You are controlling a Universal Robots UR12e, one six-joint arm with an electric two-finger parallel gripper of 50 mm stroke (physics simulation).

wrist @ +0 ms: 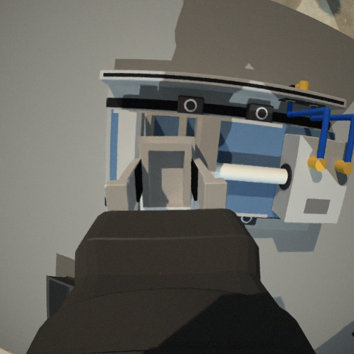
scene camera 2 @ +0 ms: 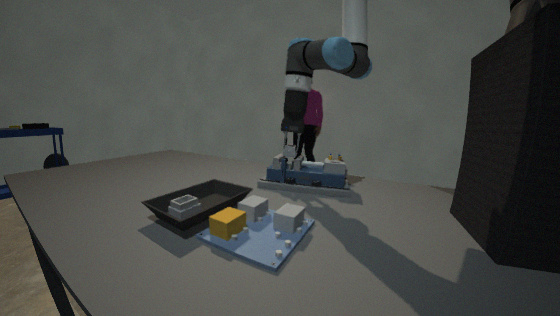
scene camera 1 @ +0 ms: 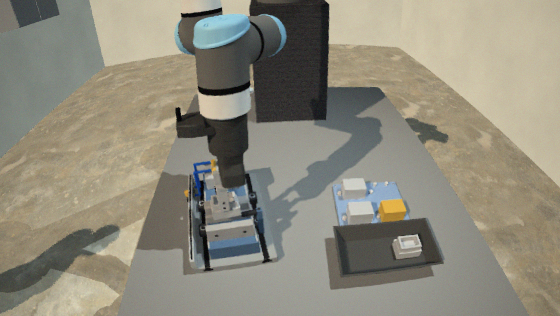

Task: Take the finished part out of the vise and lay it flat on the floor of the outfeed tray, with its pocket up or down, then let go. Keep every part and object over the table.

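Places are measured from the arm's base along level axes (x back, y right, z up), in centimetres.
Pixels of known places: gripper, fingertip midpoint: (scene camera 2: 290, 149) (scene camera 1: 223, 203); arm's base at its link origin: (scene camera 2: 554, 40).
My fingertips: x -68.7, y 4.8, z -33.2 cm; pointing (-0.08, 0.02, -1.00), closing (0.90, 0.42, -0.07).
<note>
For each thing: its top centre in the pictures, then the offset to it from my fingertips. "spot": a spot on its surface instead.
- finished part at its top centre: (scene camera 1: 223, 198) (scene camera 2: 290, 145) dy -0.3, dx +0.1, dz +1.4 cm
- grey vise at its top centre: (scene camera 1: 222, 192) (scene camera 2: 307, 157) dy +2.2, dx +5.8, dz -2.3 cm
- similar light part at its top centre: (scene camera 1: 409, 241) (scene camera 2: 184, 199) dy -41.4, dx -1.4, dz -7.5 cm
- blue plate at a spot on its surface: (scene camera 2: 260, 246) spot: dy -39.1, dx +18.3, dz -11.4 cm
- yellow block at its top centre: (scene camera 2: 227, 214) (scene camera 1: 393, 205) dy -39.0, dx +10.3, dz -7.8 cm
The finished part (scene camera 2: 290, 150) (wrist: 167, 141) is a light grey block with a rectangular pocket facing up. My gripper (scene camera 1: 226, 200) (scene camera 2: 290, 146) (wrist: 166, 171) is shut on its two sides and holds it level, a little above the jaws of the blue and grey vise (scene camera 1: 234, 245) (scene camera 2: 320, 176) (wrist: 247, 147). In scene camera 1 the near finger and vise parts largely hide the held part. The black outfeed tray (scene camera 1: 367, 256) (scene camera 2: 212, 190) stands apart from the vise. A similar light part (scene camera 1: 407, 247) (scene camera 2: 184, 206) sits in it, pocket up, at one end.
A blue plate (scene camera 1: 372, 192) (scene camera 2: 260, 246) with two light blocks, a yellow block (scene camera 1: 392, 210) (scene camera 2: 227, 223) and small pegs stands beside the tray. Blue rods with yellow ends (wrist: 325, 137) rise at the vise's far end. A tall black pedestal (scene camera 1: 291, 75) (scene camera 2: 505, 150) stands behind.
</note>
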